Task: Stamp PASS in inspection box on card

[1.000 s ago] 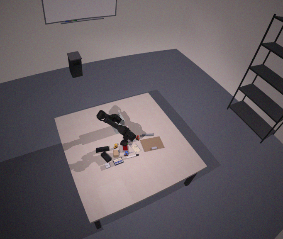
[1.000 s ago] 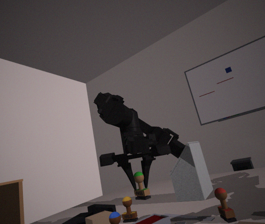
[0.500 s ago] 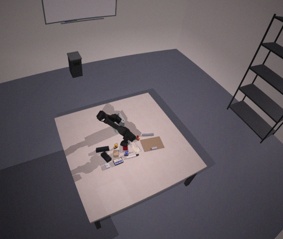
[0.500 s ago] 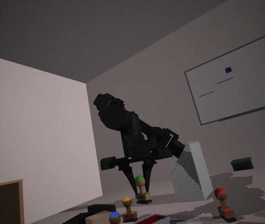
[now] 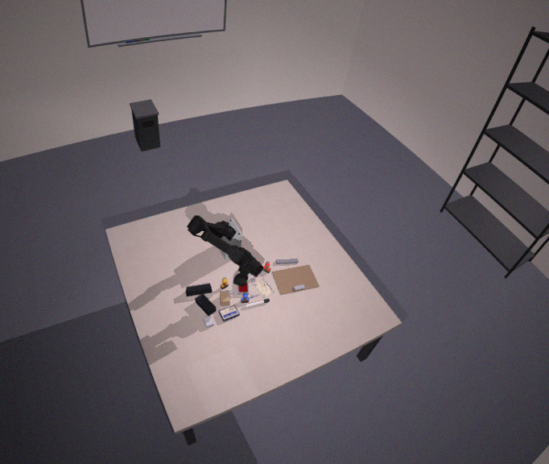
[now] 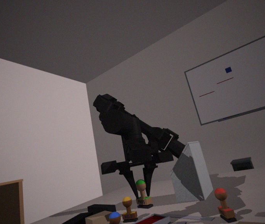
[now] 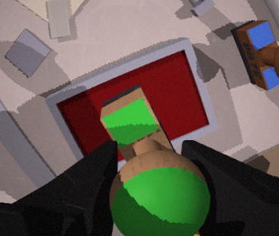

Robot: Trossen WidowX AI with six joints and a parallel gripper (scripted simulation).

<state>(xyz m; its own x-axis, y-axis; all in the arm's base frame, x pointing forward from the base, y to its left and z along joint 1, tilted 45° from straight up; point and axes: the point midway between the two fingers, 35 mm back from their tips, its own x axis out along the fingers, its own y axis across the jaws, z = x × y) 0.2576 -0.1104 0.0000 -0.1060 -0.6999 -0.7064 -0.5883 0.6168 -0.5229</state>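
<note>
The red ink pad is 70 mm below my gripper tip. Also, from my gripper tip: cream card (100 mm to the left, 70 mm below, 60 mm ahead); yellow-knobbed stamp (80 mm to the right, 60 mm behind, 50 mm below); blue-knobbed stamp (70 mm ahead, 50 mm below, 40 mm to the right).
</note>
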